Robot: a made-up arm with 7 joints. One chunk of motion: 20 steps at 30 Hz.
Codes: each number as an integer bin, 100 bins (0 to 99) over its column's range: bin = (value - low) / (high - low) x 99, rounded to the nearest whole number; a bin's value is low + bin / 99 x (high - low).
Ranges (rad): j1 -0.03..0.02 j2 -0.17..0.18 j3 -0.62..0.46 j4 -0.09..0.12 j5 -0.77..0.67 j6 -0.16..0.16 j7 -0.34..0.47
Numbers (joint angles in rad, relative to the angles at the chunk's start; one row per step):
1: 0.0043 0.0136 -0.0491 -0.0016 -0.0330 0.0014 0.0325
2: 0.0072 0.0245 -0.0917 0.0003 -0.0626 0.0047 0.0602
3: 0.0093 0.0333 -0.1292 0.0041 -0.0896 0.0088 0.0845
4: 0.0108 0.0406 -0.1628 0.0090 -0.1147 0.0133 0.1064
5: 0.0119 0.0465 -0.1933 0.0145 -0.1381 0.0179 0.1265
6: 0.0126 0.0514 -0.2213 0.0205 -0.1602 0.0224 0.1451
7: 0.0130 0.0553 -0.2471 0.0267 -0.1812 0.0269 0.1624
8: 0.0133 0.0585 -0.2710 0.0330 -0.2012 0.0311 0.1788
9: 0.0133 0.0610 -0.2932 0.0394 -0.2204 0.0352 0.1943
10: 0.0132 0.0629 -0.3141 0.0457 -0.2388 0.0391 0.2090
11: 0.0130 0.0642 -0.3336 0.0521 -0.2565 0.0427 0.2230
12: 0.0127 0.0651 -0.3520 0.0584 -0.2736 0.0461 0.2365
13: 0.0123 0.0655 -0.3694 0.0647 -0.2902 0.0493 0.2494
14: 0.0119 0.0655 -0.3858 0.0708 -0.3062 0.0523 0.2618
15: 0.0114 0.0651 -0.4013 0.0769 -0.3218 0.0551 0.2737
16: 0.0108 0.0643 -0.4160 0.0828 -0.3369 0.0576 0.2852
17: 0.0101 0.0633 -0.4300 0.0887 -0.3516 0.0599 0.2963
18: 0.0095 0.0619 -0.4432 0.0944 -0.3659 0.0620 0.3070
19: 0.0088 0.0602 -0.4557 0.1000 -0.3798 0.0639 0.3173
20: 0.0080 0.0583 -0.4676 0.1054 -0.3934 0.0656 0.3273
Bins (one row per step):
1: 68 52 52 42 51 50 46
2: 74 55 48 43 49 51 49
3: 78 58 45 44 47 52 52
4: 81 60 42 47 45 54 55
5: 83 61 39 49 43 55 57
6: 84 63 37 52 42 56 59
7: 85 64 34 55 40 58 61
8: 86 65 32 58 39 59 63
9: 86 65 30 61 38 60 65
10: 86 66 28 64 37 62 67
11: 85 66 26 67 35 63 69
12: 85 66 25 70 34 64 70
13: 84 67 23 73 33 65 72
14: 83 67 21 76 32 66 74
15: 82 66 20 79 31 67 75
16: 81 66 19 81 30 67 76
17: 79 66 17 84 29 68 78
18: 78 66 16 87 28 69 79
19: 77 65 15 90 27 69 80
20: 75 65 14 92 26 70 82

